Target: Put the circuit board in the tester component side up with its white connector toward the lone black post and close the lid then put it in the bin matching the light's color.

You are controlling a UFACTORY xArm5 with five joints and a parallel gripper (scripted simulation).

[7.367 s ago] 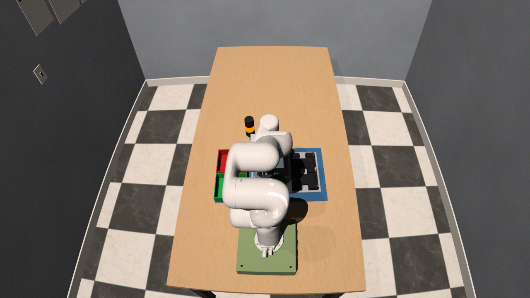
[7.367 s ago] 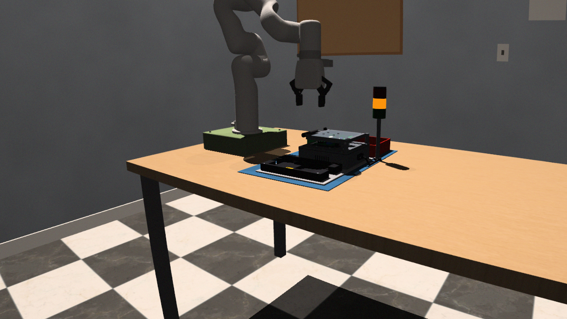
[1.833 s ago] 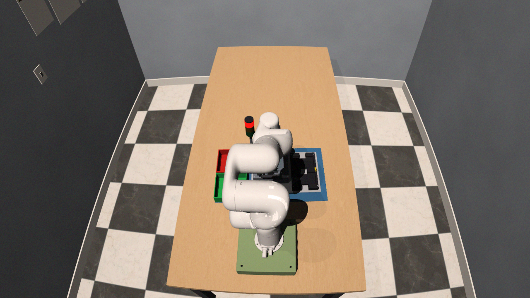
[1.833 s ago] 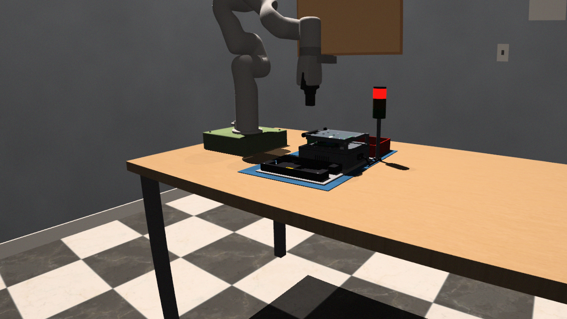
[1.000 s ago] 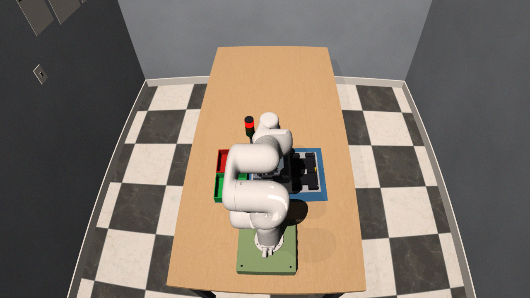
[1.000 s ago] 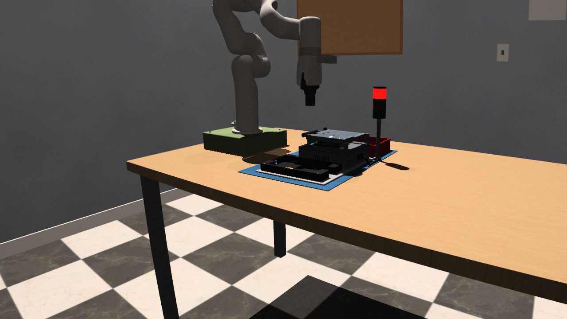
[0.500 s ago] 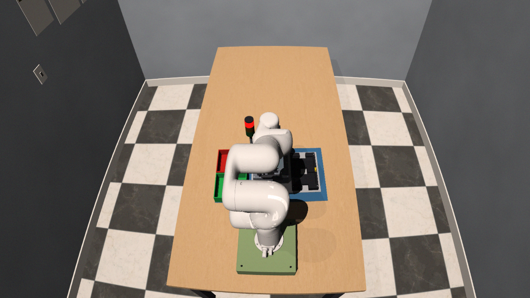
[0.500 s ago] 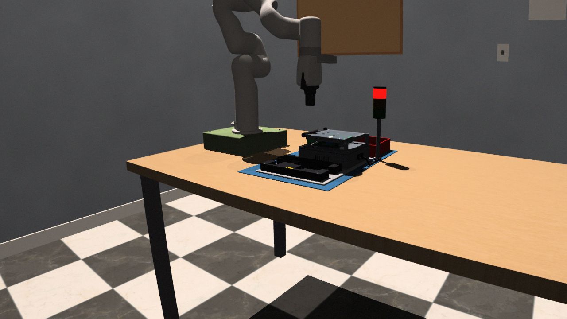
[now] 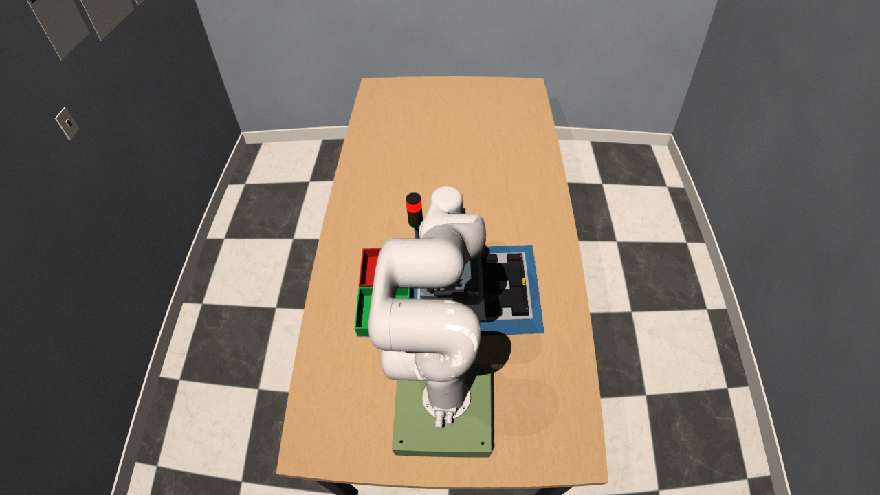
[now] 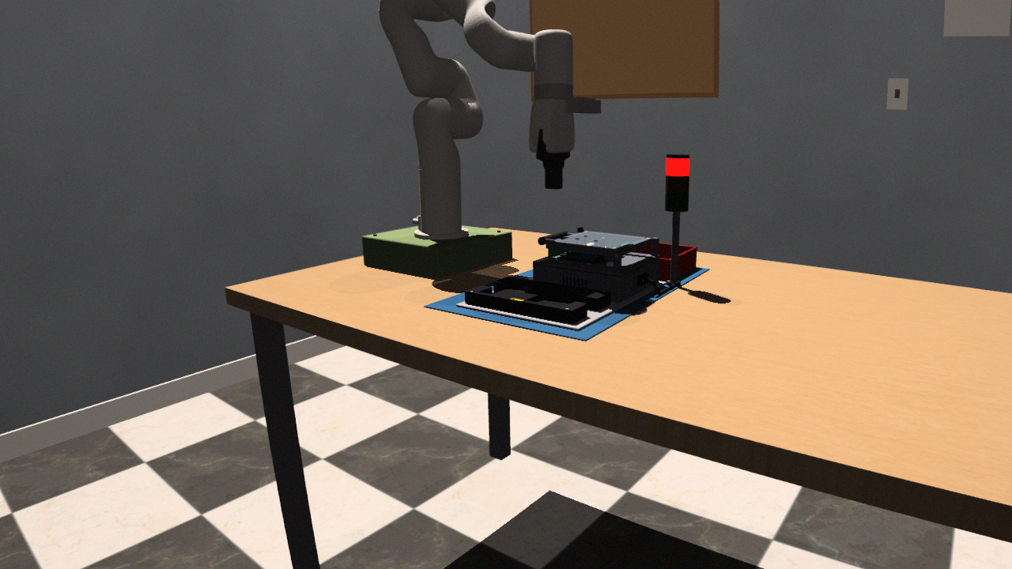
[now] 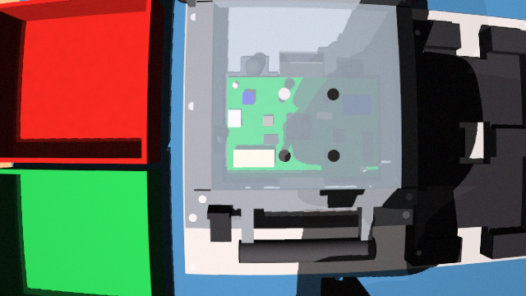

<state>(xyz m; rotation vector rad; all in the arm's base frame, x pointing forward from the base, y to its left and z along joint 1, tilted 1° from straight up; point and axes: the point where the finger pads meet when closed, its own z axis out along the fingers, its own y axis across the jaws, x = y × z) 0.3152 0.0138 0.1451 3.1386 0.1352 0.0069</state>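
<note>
Now: the black tab 120 mm below my hand, 60 mm to the left of it and 20 mm ahead of it. The rest, counted from my hand: green bin (200 mm to the left, 190 mm below, 40 mm behind); tester lid (120 mm below, 90 mm ahead, 10 mm to the left); green circuit board (140 mm below, 80 mm ahead, 10 mm to the left).
</note>
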